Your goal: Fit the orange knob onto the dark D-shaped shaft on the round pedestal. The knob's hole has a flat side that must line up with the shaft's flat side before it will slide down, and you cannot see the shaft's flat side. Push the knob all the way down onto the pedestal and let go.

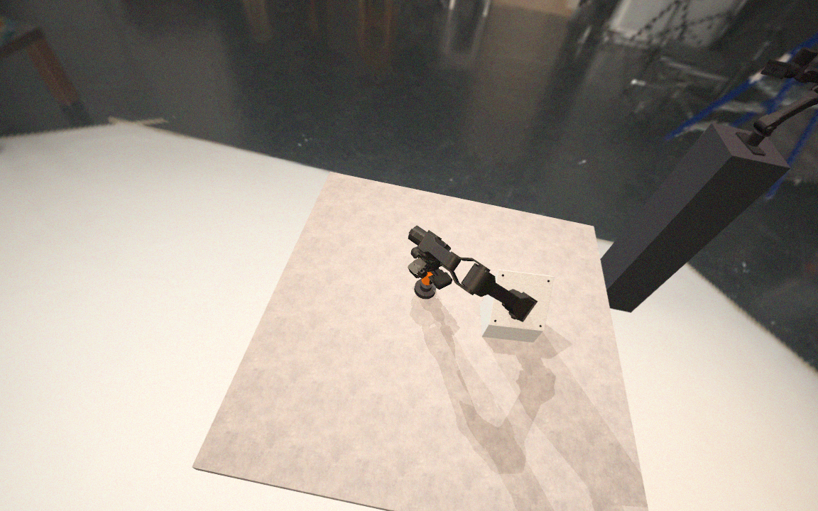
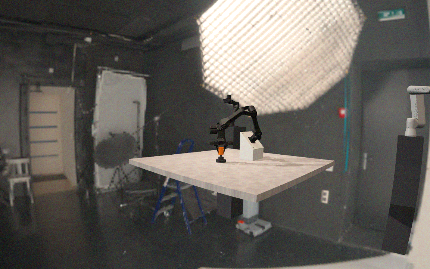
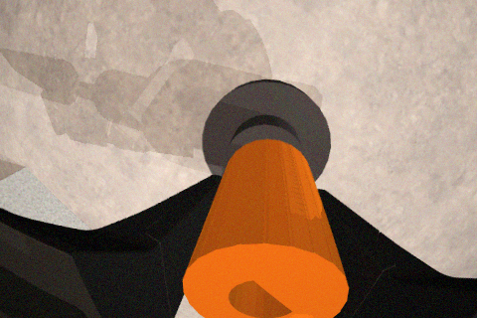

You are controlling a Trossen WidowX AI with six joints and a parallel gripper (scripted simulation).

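The dark round pedestal lies 4 cm below my gripper tip. Also, from my gripper tip: orange knob (2 cm above).
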